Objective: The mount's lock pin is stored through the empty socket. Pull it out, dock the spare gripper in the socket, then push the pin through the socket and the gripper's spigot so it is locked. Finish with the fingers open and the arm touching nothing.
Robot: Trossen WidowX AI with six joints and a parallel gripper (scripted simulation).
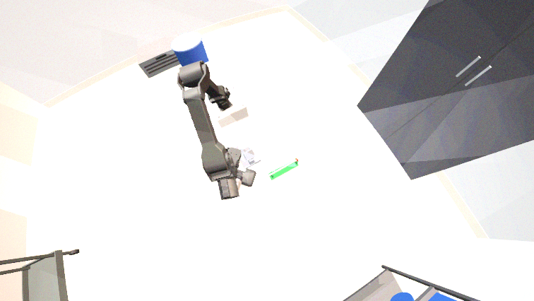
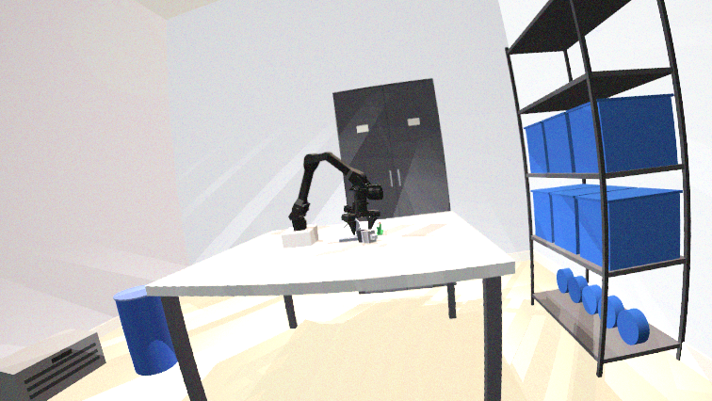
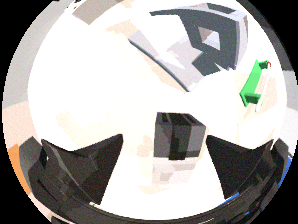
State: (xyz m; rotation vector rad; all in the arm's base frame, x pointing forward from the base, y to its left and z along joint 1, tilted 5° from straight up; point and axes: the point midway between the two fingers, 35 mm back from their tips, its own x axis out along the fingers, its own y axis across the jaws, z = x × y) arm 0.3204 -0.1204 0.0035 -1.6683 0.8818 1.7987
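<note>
My gripper tip is now 3 cm short of the spare gripper, 2 cm to the left of it and 1 cm above it. The rest, counted from my gripper tip: mount 10 cm to the left, 5 cm behind, 1 cm above; then translucent green bar 20 cm to the left, 8 cm ahead, 2 cm below.
</note>
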